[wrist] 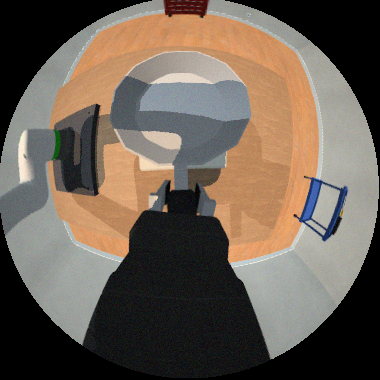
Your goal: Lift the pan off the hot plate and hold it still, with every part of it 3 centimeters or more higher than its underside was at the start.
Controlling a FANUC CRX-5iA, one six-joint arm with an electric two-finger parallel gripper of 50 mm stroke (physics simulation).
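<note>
The light grey pan [181, 110] is in the upper middle of the wrist view, its open side facing the camera and broad shadows across its inside. My gripper [182, 188] is shut on the pan's handle, which runs down from the rim between the two fingers. The pan looks level and hangs above the pale hot plate [150, 165]. A strip of the hot plate shows below the pan's lower rim; the pan hides the rest. The exact height of the gap cannot be read from this view.
The wooden table top [272, 110] lies beneath, with shadows on it. A dark grey mount [75, 162] with a green ring and a grey-white arm [37, 145] stands at the left. A blue cart [311, 200] stands beyond the table's right edge, and a red object [185, 7] at the top.
</note>
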